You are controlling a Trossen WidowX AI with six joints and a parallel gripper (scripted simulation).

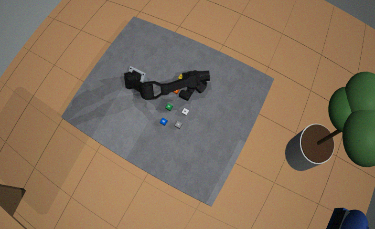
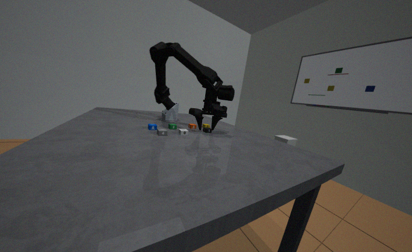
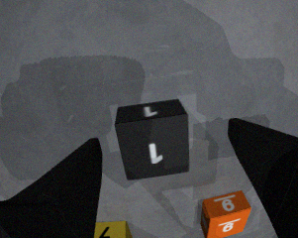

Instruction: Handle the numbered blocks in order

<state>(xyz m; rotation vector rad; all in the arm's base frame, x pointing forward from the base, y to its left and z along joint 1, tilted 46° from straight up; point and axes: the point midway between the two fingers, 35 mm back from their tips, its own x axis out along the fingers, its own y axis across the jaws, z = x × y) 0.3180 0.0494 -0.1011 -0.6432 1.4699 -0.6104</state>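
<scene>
Right now my gripper tip is 15 cm to the left of the green block marked 2 and 6 cm past it. The rest, counted from my gripper tip: black block (1 cm to the left); orange block (8 cm behind, 4 cm to the right); yellow block (9 cm behind, 5 cm to the left).
</scene>
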